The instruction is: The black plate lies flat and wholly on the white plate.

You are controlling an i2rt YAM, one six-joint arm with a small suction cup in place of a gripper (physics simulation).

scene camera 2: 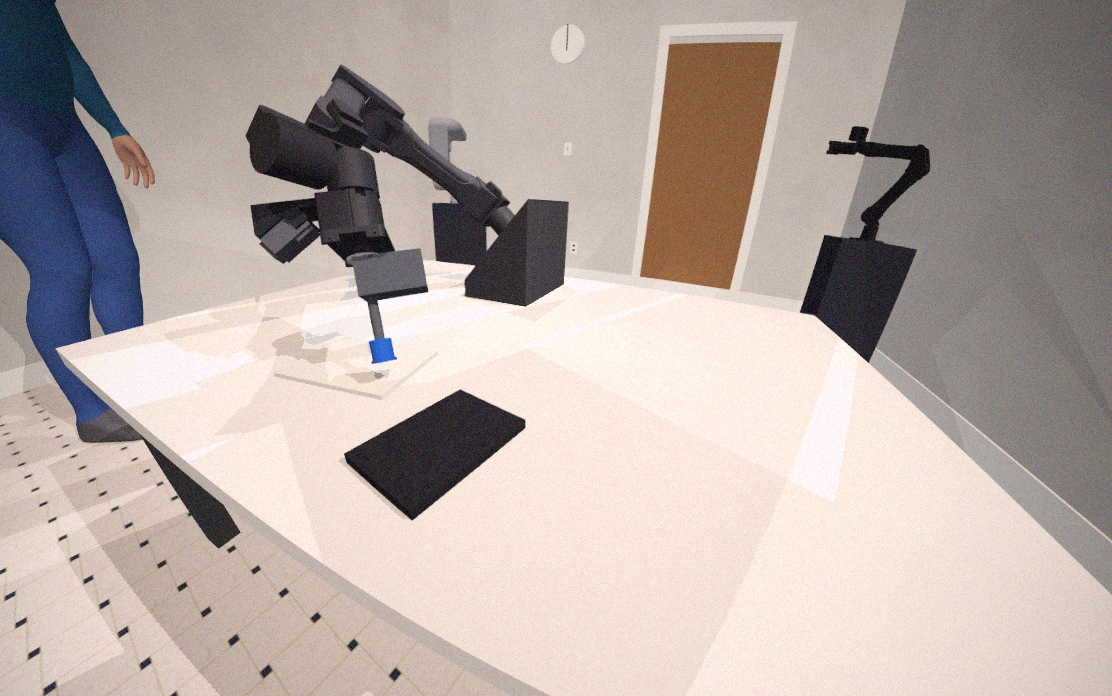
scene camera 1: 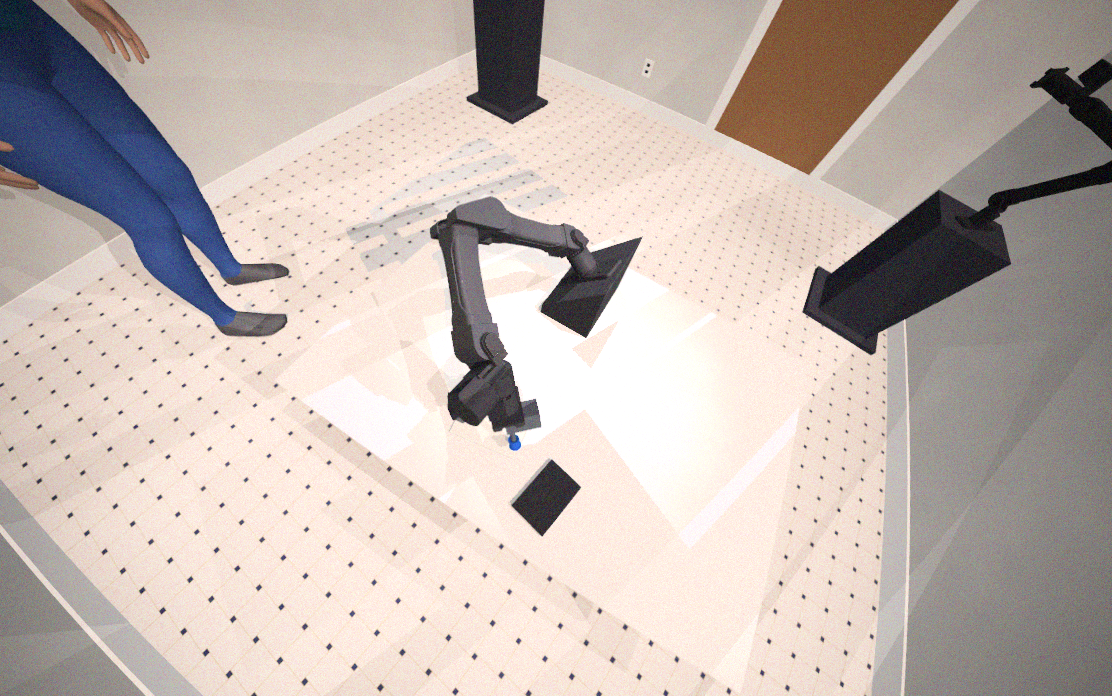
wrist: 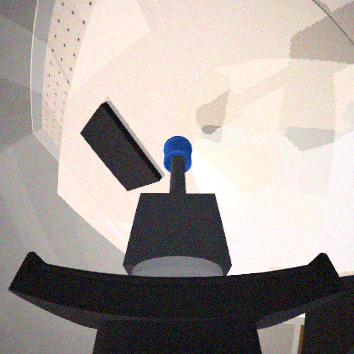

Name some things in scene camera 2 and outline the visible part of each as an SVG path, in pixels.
My suction cup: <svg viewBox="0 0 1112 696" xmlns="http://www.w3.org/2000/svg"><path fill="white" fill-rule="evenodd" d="M344 189L349 190L355 227L320 231L321 244L328 245L345 261L346 267L353 267L358 296L368 304L374 340L369 341L372 355L371 363L376 364L397 360L391 338L385 338L378 300L429 293L421 248L395 251L385 229L378 195L373 191L364 190L362 192L363 196L356 195L355 188Z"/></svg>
A white plate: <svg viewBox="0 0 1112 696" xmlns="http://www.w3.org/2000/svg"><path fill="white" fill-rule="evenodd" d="M274 374L278 378L383 400L438 355L438 350L392 344L397 360L372 364L369 341L372 340L345 336L274 372Z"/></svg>
